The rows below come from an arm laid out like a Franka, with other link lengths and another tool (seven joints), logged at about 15 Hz.
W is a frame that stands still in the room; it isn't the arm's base.
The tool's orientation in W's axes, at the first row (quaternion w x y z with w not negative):
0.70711 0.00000 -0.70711 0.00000
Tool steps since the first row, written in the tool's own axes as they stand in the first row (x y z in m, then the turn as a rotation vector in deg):
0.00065 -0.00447 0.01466 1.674 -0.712 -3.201
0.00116 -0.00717 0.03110 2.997 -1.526 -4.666
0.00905 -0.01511 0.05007 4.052 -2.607 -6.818
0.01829 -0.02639 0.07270 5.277 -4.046 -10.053
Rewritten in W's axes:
-0.01466 -0.00447 0.00065 3.201 -0.712 1.674
-0.03110 -0.00717 0.00116 4.666 -1.526 2.997
-0.05007 -0.01511 0.00905 6.818 -2.607 4.052
-0.07270 -0.02639 0.01829 10.053 -4.046 5.277

